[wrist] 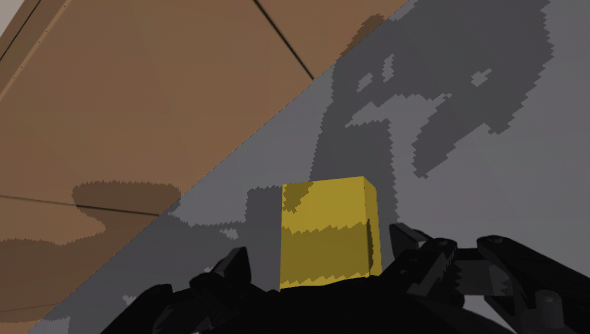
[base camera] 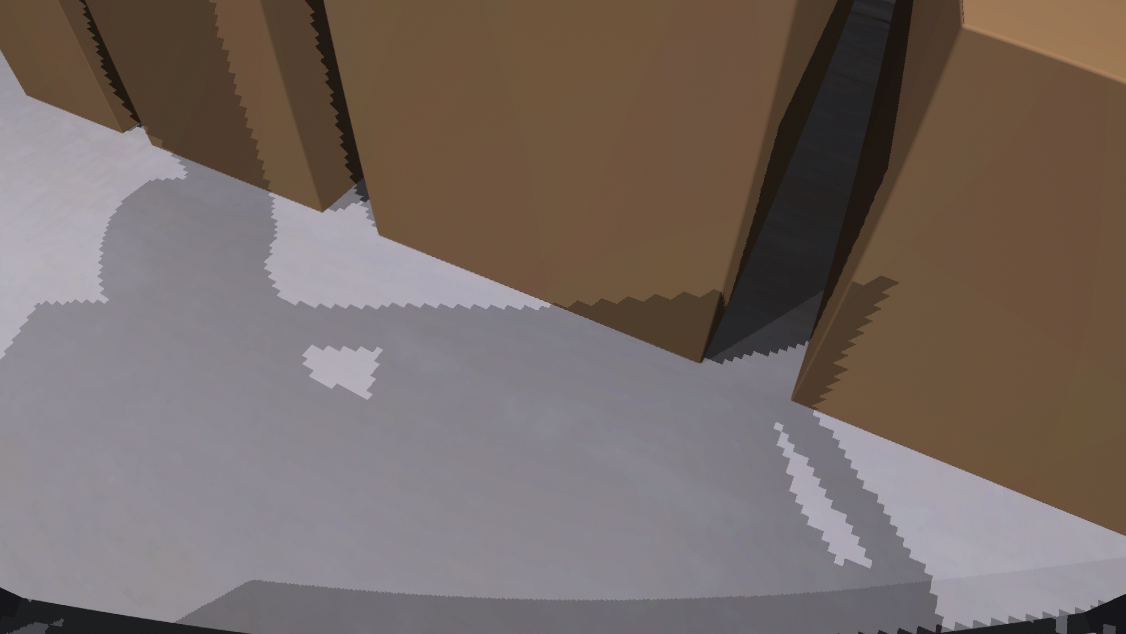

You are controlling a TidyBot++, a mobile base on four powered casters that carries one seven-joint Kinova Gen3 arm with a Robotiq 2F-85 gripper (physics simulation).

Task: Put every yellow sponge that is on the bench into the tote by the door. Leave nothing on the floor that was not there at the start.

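Frame: origin at the arm's base, x back, y right, z up, level; millimetres.
Seen in the pictures: gripper, fingertip midpoint: [wrist: 319, 251].
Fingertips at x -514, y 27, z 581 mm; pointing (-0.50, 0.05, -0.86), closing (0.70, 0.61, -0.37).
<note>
Pixels of each thing's top centre, then the offset from my fingertips to it. "*": a spot on its surface instead. Level surfaces: height alone.
- yellow sponge, top centre: [wrist: 320, 253] dy -5, dx -4, dz -19 mm
- brown panelled face, surface spot: [wrist: 125, 110] * dy +14, dx -168, dz +55 mm
- pale floor, surface height: dz -978 mm
A yellow sponge [wrist: 324, 230] lies on a grey surface in the wrist view, low and a little right of centre. Its near end is hidden behind the dark gripper body. My gripper [wrist: 319, 251] is open, with one fingertip left of the sponge and the other right of it. Neither fingertip is seen touching it, and how far they are above the surface is hard to tell. The gripper does not show in the base camera view. The tote and the door do not show in either view.
A brown panelled face [wrist: 125, 110] meets the grey surface along a slanting edge at the upper left of the wrist view. In the base camera view, tall brown blocks [base camera: 551, 141] [base camera: 984, 259] stand close ahead on the pale floor [base camera: 441, 472], with a dark gap between them. Shadows cross the floor.
</note>
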